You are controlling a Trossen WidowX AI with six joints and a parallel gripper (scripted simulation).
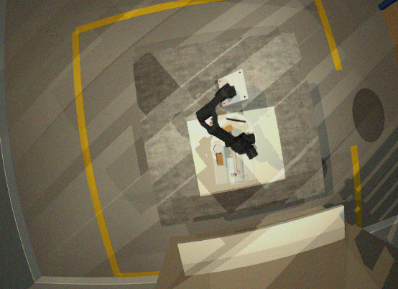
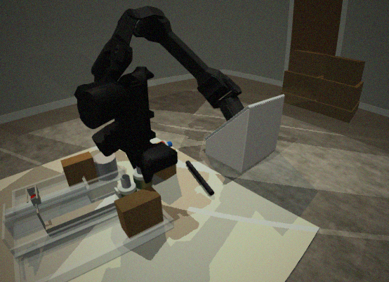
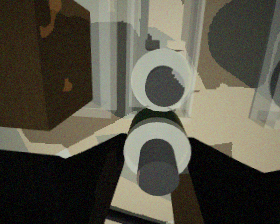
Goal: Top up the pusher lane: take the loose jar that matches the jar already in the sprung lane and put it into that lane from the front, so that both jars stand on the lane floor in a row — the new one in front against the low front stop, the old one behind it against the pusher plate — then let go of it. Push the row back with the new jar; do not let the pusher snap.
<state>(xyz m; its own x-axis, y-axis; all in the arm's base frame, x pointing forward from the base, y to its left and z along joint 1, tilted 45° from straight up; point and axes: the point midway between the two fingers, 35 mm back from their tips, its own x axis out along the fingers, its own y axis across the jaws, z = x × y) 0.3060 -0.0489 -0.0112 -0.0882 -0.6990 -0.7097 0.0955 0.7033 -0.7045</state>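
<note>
The grey cylinder is 3 cm ahead of my gripper tip, 13 cm to the right of it and 2 cm below it. Round my gripper tip: clear pusher rack (17 cm ahead, 4 cm to the right, 3 cm below); then red mark (22 cm ahead, 6 cm to the right, 2 cm above); then black rod (13 cm behind, 4 cm to the left, 4 cm below).
</note>
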